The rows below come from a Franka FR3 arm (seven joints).
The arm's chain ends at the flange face. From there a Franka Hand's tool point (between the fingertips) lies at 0.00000 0.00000 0.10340 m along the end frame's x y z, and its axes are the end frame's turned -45 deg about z.
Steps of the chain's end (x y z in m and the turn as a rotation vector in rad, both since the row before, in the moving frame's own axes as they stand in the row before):
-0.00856, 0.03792, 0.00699, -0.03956, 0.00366, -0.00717
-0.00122, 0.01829, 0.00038, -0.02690, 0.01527, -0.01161
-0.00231, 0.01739, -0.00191, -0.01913, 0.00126, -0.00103
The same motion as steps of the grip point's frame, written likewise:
-0.03548, 0.02393, 0.00691, -0.03056, -0.02539, -0.00717
-0.01463, 0.01516, 0.00033, -0.02982, -0.00822, -0.01161
-0.01524, 0.01215, -0.00193, -0.01442, -0.01264, -0.00103

